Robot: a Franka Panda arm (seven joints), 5 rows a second.
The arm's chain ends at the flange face. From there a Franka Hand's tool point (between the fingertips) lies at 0.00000 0.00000 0.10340 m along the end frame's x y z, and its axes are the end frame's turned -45 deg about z.
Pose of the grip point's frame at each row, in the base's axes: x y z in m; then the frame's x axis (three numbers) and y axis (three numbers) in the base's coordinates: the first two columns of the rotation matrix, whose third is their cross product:
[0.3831 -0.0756 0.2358 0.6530 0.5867 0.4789 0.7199 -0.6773 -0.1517]
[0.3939 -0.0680 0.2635 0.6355 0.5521 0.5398 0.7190 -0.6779 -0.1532]
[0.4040 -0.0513 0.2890 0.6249 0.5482 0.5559 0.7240 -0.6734 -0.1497]
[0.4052 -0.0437 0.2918 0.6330 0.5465 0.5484 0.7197 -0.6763 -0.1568]
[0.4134 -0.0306 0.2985 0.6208 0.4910 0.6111 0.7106 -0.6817 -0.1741]
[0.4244 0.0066 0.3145 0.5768 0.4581 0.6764 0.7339 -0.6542 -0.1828]
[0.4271 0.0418 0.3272 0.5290 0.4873 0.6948 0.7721 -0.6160 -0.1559]
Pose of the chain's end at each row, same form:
[0.3588 -0.1215 0.3252 0.9708 -0.0641 0.2314 0.0473 -0.8938 -0.4459]
[0.3648 -0.1182 0.3491 0.9578 -0.0890 0.2734 0.0590 -0.8697 -0.4900]
[0.3738 -0.1026 0.3736 0.9538 -0.0885 0.2872 0.0701 -0.8638 -0.4989]
[0.3757 -0.0948 0.3767 0.9565 -0.0918 0.2769 0.0613 -0.8647 -0.4987]
[0.3792 -0.0867 0.3783 0.9414 -0.1348 0.3090 0.0635 -0.8292 -0.5552]
[0.3873 -0.0556 0.3883 0.9268 -0.1387 0.3490 0.1111 -0.7865 -0.6075]
[0.3907 -0.0222 0.3998 0.9200 -0.0910 0.3811 0.1719 -0.7802 -0.6015]

